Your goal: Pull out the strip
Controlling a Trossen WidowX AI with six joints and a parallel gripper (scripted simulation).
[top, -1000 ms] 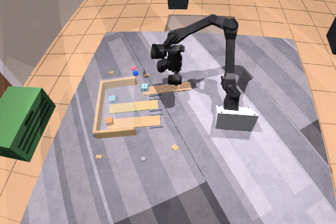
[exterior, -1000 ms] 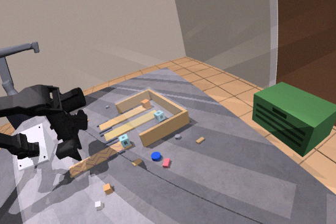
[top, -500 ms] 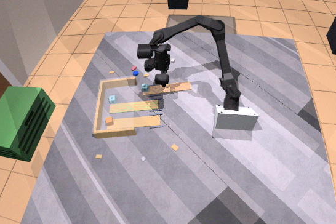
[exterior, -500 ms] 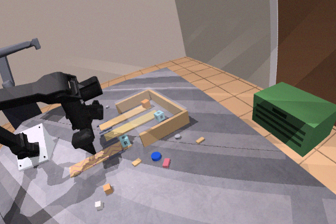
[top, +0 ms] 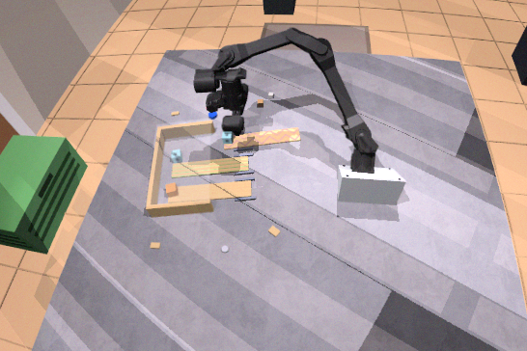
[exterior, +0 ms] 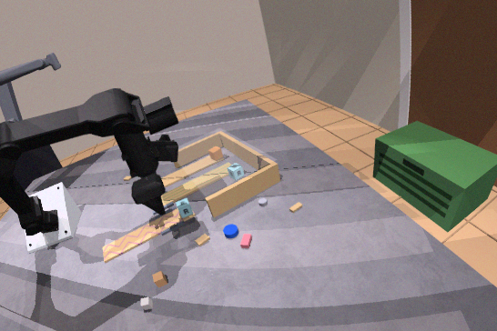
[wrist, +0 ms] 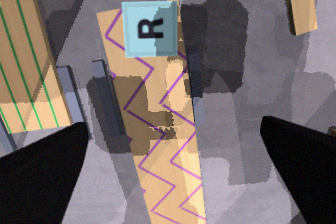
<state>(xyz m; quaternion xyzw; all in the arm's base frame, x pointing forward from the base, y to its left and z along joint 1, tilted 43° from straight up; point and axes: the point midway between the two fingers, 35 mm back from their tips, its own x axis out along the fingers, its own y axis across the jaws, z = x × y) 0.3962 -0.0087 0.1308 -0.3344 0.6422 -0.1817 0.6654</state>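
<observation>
The blue disc lies 140 mm ahead of my gripper tip, 90 mm to the right of it and 60 mm below it. From my gripper tip the other things lie so: plain strip: 40 mm ahead, 230 mm to the left, 60 mm below; pink block: 160 mm ahead, 130 mm to the right, 60 mm below.
</observation>
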